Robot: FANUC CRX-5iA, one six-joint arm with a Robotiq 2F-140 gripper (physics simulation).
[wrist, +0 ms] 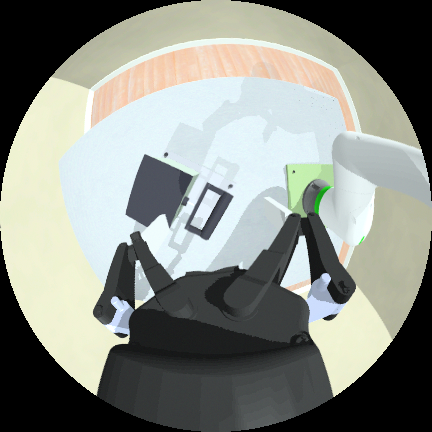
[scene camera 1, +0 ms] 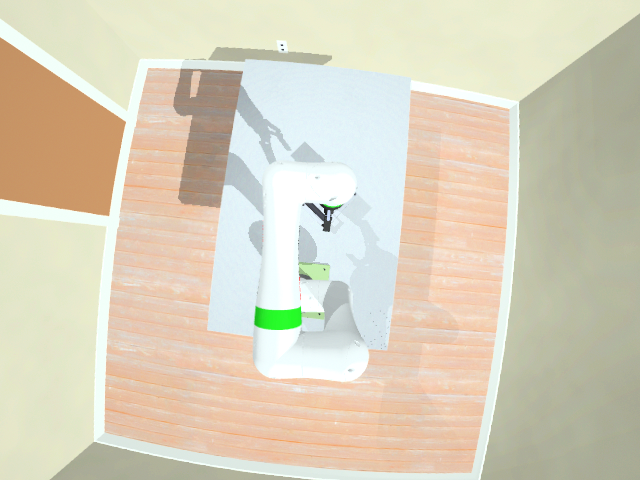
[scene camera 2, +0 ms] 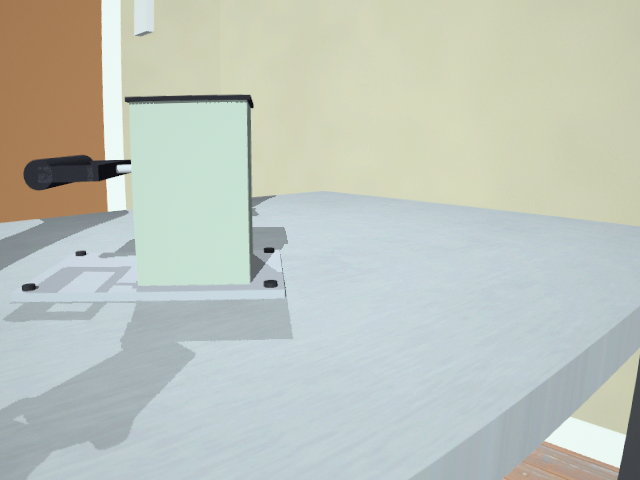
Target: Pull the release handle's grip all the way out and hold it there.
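Note:
The release handle's grip (scene camera 2: 56,173) (wrist: 219,213) is a dark rectangular loop. It sticks out from the side of a pale green box (scene camera 2: 191,191) with a dark top; the box (wrist: 157,190) also shows in the wrist view. A short light rod (scene camera 2: 124,168) joins grip and box. In scene camera 1 the arm hides both. My gripper (wrist: 214,214) is wide open and empty. In the wrist view the grip shows between its two fingers, beyond the tips. One finger (scene camera 1: 326,222) shows below the wrist in scene camera 1. No finger shows beside the grip in scene camera 2.
The box stands on a bolted light base plate (scene camera 2: 206,296) on the grey table (scene camera 1: 361,113) (scene camera 2: 439,289). The arm (scene camera 1: 281,248) (wrist: 352,195) reaches over the table. Its green mounting plate (scene camera 1: 317,270) (wrist: 297,175) lies near the arm's base. Shadows cross the table.

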